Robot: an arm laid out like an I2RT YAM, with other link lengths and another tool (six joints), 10 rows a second.
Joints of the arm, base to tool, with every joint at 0 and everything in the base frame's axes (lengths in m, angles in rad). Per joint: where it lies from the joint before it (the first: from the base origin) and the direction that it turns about. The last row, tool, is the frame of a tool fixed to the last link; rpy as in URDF.
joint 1: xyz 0 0 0.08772 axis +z
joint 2: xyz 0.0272 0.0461 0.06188 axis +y
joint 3: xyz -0.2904 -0.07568 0 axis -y
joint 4: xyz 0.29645 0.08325 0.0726 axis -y
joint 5: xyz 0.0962 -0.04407 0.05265 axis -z
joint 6: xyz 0.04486 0 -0.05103 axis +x
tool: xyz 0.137 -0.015 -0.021 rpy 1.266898 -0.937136 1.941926
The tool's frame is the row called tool.
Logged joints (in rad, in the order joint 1, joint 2, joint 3, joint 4, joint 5, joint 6), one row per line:
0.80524, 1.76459, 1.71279, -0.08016, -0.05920, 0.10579
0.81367, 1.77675, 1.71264, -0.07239, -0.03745, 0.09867
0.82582, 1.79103, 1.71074, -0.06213, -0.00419, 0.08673
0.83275, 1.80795, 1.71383, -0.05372, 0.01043, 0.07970
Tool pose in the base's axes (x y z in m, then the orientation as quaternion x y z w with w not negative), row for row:
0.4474, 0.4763, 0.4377, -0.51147, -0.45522, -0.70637, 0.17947
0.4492, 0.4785, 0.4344, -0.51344, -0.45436, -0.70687, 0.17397
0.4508, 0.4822, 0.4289, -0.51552, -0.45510, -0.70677, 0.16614
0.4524, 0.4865, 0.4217, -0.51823, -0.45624, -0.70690, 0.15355
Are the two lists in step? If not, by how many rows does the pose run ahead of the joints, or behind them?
The pose runs 1 row behind the joints: the pose in row i belongs to the joints in row i - 1.
